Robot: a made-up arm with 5 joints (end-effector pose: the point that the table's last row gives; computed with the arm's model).
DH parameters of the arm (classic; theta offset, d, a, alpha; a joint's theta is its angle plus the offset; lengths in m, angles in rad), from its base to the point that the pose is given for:
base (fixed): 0.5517 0 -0.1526 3.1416
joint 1: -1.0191 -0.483 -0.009 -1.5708
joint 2: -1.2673 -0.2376 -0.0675 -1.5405
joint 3: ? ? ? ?
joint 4: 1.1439 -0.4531 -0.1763 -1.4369
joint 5: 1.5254 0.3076 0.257 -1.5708
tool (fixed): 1.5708 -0.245 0 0
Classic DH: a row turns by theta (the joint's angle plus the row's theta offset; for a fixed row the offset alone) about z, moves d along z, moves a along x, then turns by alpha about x.
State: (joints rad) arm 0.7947 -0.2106 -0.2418 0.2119 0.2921
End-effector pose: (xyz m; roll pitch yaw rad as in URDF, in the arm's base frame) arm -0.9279 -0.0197 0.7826 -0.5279 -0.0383 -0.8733
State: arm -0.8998 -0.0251 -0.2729 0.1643 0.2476
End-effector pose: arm -0.0649 -0.9072 0.6408 -0.2907 -0.1000 0.8112
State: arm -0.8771 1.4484 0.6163 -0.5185 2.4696
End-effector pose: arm 0.1771 -0.8396 0.2217 -0.8925 -0.1680 0.9689
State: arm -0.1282 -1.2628 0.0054 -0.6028 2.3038
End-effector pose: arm -0.9372 0.1216 0.9371 2.7512 -0.1667 0.6991
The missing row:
joint 3: -1.1256 0.1939 -0.0601 -0.3848
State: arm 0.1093 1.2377 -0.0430 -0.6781 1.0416
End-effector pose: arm -0.7945 -0.3704 -0.0745 0.3583 -0.2057 -0.7969
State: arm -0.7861 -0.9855 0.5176 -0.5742 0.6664
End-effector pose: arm -0.2594 -0.5137 1.1685 -1.5087 0.0761 0.9310
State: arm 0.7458 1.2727 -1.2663 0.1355 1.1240
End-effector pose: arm -0.8080 0.5113 0.0703 0.0991 0.0344 -1.8869
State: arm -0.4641 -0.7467 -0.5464 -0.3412 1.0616
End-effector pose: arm -0.6584 -0.7474 0.9264 -2.0278 -0.6870 1.0518
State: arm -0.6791 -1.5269 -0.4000 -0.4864 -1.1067
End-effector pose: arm -0.2952 -0.4542 0.6277 -0.4515 -0.1130 1.5434
